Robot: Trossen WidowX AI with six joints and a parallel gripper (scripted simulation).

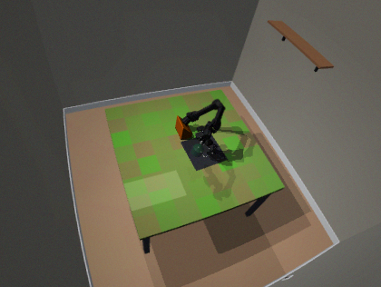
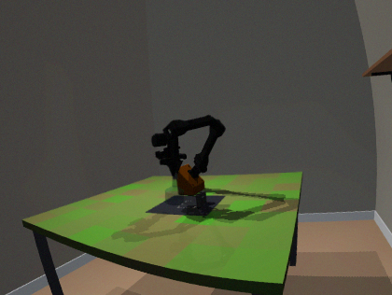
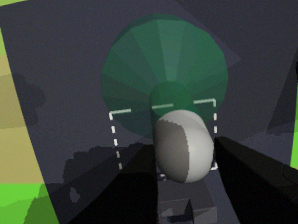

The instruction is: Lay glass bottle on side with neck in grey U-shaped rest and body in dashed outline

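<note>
My gripper tip is now 1 cm to the left of the green glass bottle and 5 cm above it. The rest, counted from my gripper tip: dark mat 1 cm behind, 5 cm to the left, 15 cm below.
</note>
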